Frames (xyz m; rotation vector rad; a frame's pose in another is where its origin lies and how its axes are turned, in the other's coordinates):
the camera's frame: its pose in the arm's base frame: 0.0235 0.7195 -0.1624 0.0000 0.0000 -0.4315
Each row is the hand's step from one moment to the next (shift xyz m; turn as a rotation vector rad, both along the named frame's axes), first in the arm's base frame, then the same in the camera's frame.
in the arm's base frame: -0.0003 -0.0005 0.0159 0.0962 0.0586 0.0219
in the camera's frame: -0.0001 -0.0006 0.0159 0.0629 0.0935 0.0219
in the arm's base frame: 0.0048 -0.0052 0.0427 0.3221 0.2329 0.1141
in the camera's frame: 0.0065 -0.0027 0.0427 0.1952 0.3463 0.1141
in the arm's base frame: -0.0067 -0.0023 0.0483 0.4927 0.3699 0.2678
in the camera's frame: -0.0051 -0.0049 0.0483 0.2928 0.5421 0.2678
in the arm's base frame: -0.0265 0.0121 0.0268 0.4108 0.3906 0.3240
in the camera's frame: -0.0291 -0.0001 0.0268 0.2098 0.5266 0.3240
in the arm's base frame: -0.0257 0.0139 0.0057 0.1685 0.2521 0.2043
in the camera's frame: -0.0292 0.0019 0.0057 0.0476 0.2995 0.2043
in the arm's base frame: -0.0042 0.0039 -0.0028 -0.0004 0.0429 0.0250
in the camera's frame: -0.0054 0.0018 -0.0028 -0.0183 0.0388 0.0250
